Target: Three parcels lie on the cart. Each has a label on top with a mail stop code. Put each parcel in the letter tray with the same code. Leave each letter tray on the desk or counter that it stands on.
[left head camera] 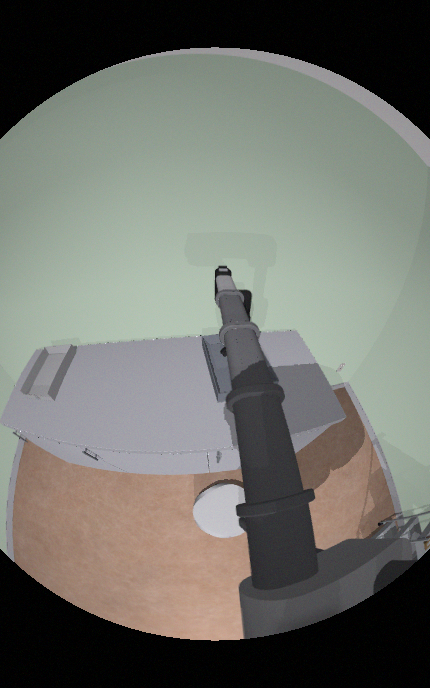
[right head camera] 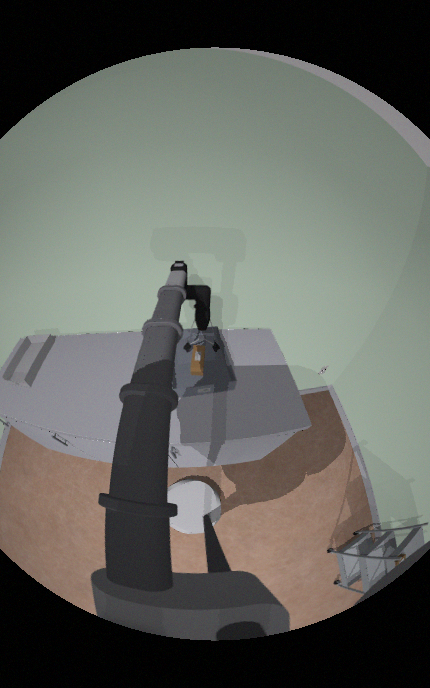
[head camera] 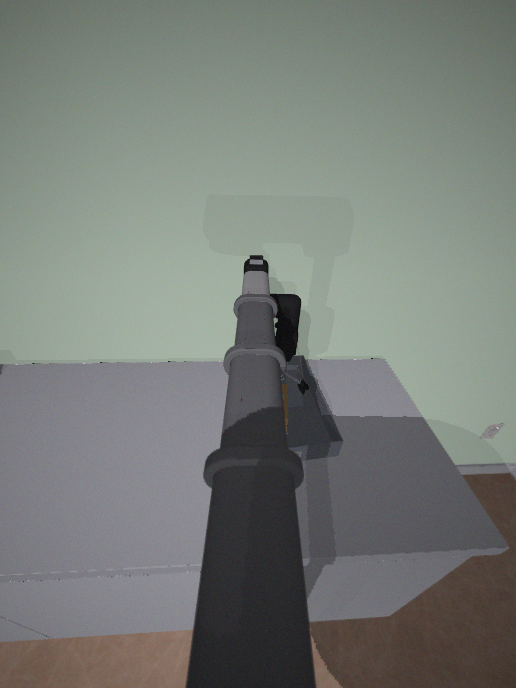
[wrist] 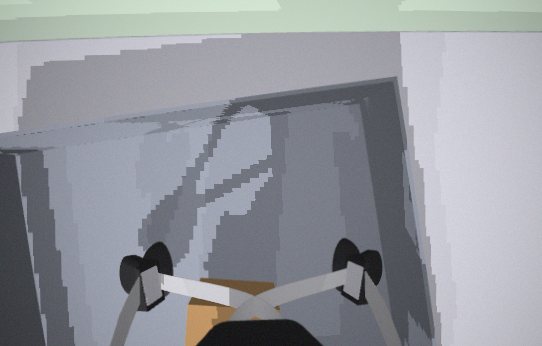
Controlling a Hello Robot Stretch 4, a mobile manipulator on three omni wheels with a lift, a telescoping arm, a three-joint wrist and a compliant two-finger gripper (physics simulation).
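Places are measured from the robot's base along level axes (x ahead, y left, z up), in centimetres.
Where they show: gripper, fingertip midpoint: (wrist: 253, 262); robot's base, link origin: (left head camera: 222, 509) (right head camera: 191, 505).
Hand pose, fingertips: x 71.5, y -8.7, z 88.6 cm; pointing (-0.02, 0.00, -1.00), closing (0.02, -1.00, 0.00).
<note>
Things, the pixels of their top centre, and the offset from my fingertips. Level surfaces: height alone.
- orange-brown parcel, top centre: (head camera: 278, 399) (right head camera: 197, 355) dx -7.8, dy +1.6, dz +5.1 cm
- blue-grey letter tray, top centre: (head camera: 277, 395) (right head camera: 196, 352) (left head camera: 236, 356) dx -6.9, dy +1.9, dz +5.9 cm
- grey counter, surface height: dz -0.4 cm
An orange-brown parcel (head camera: 285, 405) (right head camera: 196, 367) (wrist: 200, 322) lies in the blue-grey letter tray (head camera: 327, 427) (left head camera: 206, 357) (right head camera: 229, 370) (wrist: 382, 175) on the counter. A pale label shows on it in the right head view; its code is not readable. My gripper (right head camera: 201, 347) (wrist: 253, 262) is open over the tray, with its fingertips wide apart on either side of the parcel's far end and clear of it. The arm hides part of the tray in the head and left head views. The cart (right head camera: 365, 554) stands at the lower right, with a bit of brown (right head camera: 400, 559) on it.
A second, grey tray (left head camera: 63, 372) (right head camera: 41, 361) stands at the left end of the grey counter (head camera: 111, 472) (left head camera: 136, 395) (right head camera: 91, 385). The green wall is close behind the counter. A round white stool (left head camera: 218, 509) (right head camera: 192, 507) stands in front of it.
</note>
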